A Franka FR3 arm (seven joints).
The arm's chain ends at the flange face. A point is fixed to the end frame.
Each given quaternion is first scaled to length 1.
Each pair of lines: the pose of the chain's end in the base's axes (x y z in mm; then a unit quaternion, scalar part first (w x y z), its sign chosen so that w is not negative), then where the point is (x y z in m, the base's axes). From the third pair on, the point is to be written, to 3 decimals.
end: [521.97, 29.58, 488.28, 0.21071, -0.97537, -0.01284, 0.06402]
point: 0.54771 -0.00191 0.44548
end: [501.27, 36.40, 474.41, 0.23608, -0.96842, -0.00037, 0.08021]
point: 0.52469 0.00662 0.42912
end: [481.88, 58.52, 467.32, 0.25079, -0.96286, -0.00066, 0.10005]
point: 0.504 0.030 0.420
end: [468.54, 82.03, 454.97, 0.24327, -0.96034, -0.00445, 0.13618]
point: 0.488 0.054 0.407
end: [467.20, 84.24, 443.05, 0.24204, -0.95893, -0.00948, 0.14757]
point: 0.486 0.056 0.395
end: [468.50, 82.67, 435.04, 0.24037, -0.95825, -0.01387, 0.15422]
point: 0.487 0.055 0.386
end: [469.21, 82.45, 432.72, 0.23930, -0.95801, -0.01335, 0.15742]
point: 0.488 0.055 0.384
